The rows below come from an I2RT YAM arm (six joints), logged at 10 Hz.
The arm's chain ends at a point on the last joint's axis. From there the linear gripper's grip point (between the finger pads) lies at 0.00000 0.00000 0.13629 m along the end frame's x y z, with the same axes.
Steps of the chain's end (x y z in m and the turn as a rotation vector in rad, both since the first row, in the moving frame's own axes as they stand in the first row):
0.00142, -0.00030, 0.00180, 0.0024, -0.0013, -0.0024
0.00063, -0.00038, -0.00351, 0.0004, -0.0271, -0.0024
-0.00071, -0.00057, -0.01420, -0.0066, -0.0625, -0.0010
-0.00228, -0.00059, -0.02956, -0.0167, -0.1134, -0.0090
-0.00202, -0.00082, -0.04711, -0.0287, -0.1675, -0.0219
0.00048, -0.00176, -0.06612, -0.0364, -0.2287, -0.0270
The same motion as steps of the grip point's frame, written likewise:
0.00124, -0.00063, 0.00180, 0.0024, -0.0013, -0.0024
-0.00306, -0.00043, -0.00356, 0.0004, -0.0271, -0.0024
-0.00922, 0.00033, -0.01447, -0.0066, -0.0625, -0.0010
-0.01769, 0.00175, -0.03045, -0.0167, -0.1134, -0.0090
-0.02469, 0.00332, -0.04907, -0.0287, -0.1675, -0.0219
-0.03034, 0.00358, -0.06976, -0.0364, -0.2287, -0.0270

